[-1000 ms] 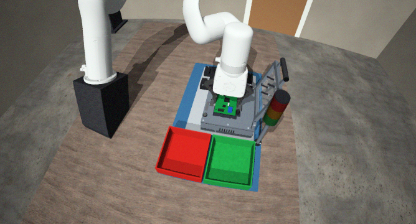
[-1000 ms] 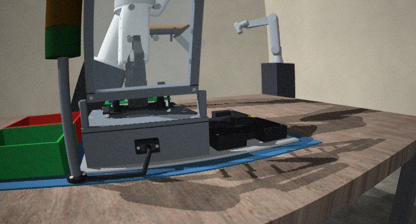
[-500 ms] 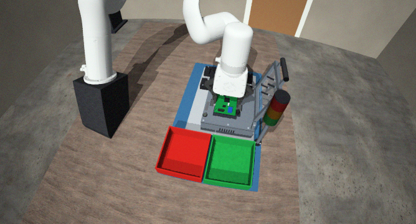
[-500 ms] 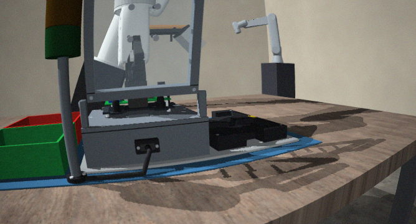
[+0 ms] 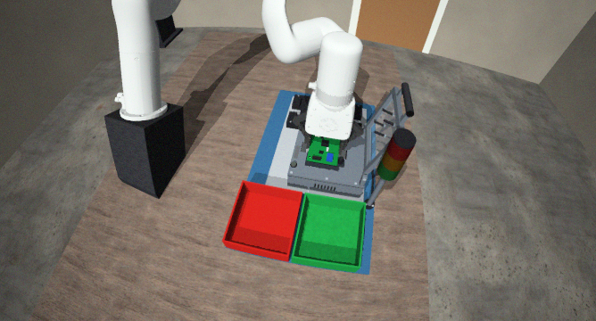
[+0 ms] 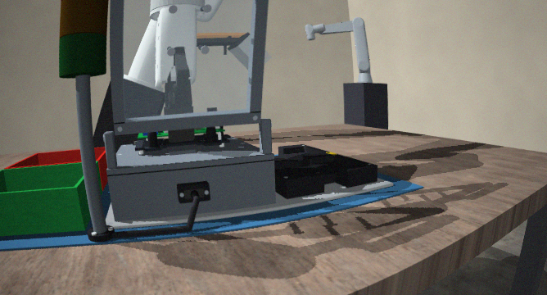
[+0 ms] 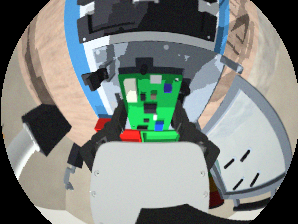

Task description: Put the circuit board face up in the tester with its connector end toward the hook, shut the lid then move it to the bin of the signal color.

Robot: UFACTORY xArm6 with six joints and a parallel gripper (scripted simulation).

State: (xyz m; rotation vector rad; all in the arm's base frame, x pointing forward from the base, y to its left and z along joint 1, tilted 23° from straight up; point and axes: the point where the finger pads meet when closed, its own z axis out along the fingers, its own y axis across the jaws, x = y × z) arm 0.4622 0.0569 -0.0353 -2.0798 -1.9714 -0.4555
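The green circuit board is right at my hand. The rest, counted from my hand: plate (10 mm to the left, 10 mm below, 10 mm ahead); clear lid (120 mm ahead, 100 mm above, 10 mm to the right); green bin (200 mm to the right, 70 mm below, 40 mm ahead).
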